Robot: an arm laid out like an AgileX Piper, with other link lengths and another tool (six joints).
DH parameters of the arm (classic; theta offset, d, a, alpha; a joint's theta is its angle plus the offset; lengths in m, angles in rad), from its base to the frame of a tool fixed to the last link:
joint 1: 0 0.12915 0 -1.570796
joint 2: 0.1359 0 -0.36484 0
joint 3: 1.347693 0 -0.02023 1.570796
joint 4: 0 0.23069 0 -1.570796
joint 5: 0 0 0 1.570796
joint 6: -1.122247 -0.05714 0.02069 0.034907
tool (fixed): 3.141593 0.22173 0 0
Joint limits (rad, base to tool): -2.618..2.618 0..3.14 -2.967..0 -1.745..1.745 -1.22..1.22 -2.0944..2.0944
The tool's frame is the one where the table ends.
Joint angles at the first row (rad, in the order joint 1, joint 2, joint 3, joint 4, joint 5, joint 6):
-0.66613, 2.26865, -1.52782, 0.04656, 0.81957, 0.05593
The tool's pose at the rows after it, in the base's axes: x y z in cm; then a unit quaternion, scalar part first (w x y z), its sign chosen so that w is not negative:
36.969, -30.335, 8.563, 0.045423, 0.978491, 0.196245, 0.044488
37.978, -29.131, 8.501, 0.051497, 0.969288, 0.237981, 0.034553
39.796, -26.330, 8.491, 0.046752, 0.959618, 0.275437, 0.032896
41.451, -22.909, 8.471, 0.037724, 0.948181, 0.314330, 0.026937
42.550, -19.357, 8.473, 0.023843, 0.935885, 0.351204, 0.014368
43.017, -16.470, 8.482, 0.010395, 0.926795, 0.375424, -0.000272
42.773, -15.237, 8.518, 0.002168, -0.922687, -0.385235, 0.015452
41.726, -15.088, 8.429, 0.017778, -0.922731, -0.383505, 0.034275
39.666, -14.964, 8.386, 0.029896, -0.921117, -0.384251, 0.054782
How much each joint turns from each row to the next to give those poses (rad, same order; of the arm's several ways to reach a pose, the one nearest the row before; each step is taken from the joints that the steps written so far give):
0.01624, 0.00000, 0.00001, -0.01361, 0.00100, -0.00196
0.04139, 0.00196, 0.00109, -0.03295, 0.00144, -0.02249
0.07000, 0.00000, 0.00001, 0.00000, 0.00989, -0.00741
0.07996, -0.00001, 0.00000, 0.00000, 0.02192, -0.00105
0.07856, 0.00001, -0.00096, 0.00000, 0.03895, 0.00106
0.06192, -0.00002, 0.00005, 0.00000, 0.04014, 0.01050
0.02411, 0.00000, 0.00000, 0.00000, 0.03959, 0.00316
-0.00362, -0.00304, 0.01594, 0.00000, 0.03600, 0.00001
-0.00796, -0.02597, 0.07138, -0.01049, 0.00166, -0.00383

